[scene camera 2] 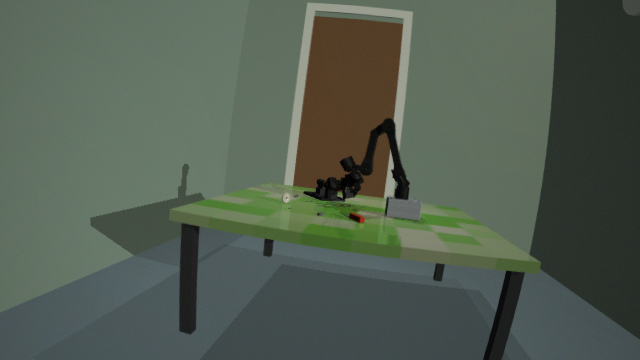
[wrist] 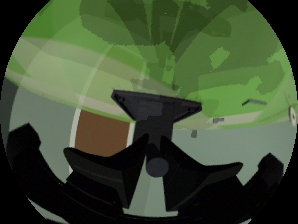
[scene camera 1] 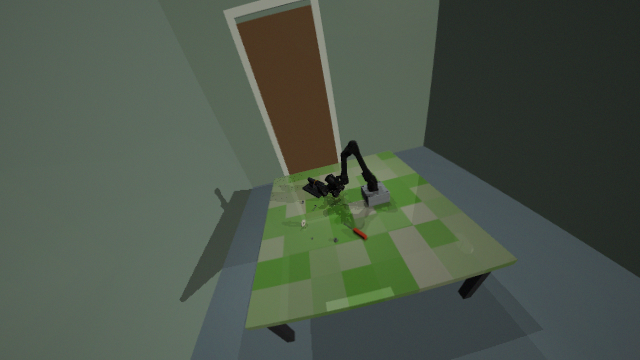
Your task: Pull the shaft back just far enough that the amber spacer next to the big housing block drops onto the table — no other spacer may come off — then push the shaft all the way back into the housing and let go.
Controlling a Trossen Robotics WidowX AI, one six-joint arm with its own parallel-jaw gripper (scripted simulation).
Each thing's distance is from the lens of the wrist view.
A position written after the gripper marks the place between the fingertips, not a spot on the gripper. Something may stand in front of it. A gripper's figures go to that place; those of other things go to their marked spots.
gripper (wrist: 154, 138): 10 cm
black housing block (wrist: 155, 114): 14 cm
